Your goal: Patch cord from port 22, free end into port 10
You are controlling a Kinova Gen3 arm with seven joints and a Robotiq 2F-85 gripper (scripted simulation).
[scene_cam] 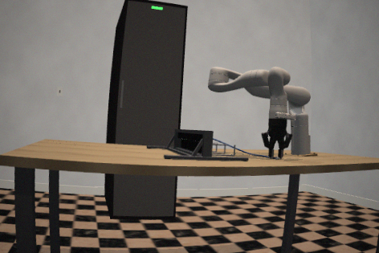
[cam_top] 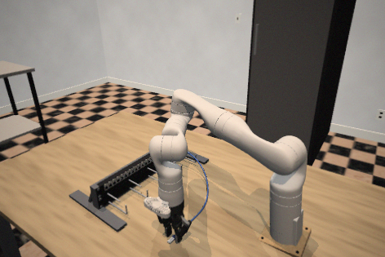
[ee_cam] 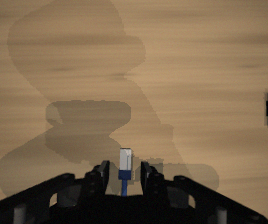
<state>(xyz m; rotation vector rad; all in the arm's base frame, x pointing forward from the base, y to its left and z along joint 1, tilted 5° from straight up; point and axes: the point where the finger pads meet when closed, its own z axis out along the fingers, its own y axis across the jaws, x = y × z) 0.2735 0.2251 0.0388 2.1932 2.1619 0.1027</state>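
The plug lies 10 mm to the left of my hand and 10 mm below it.
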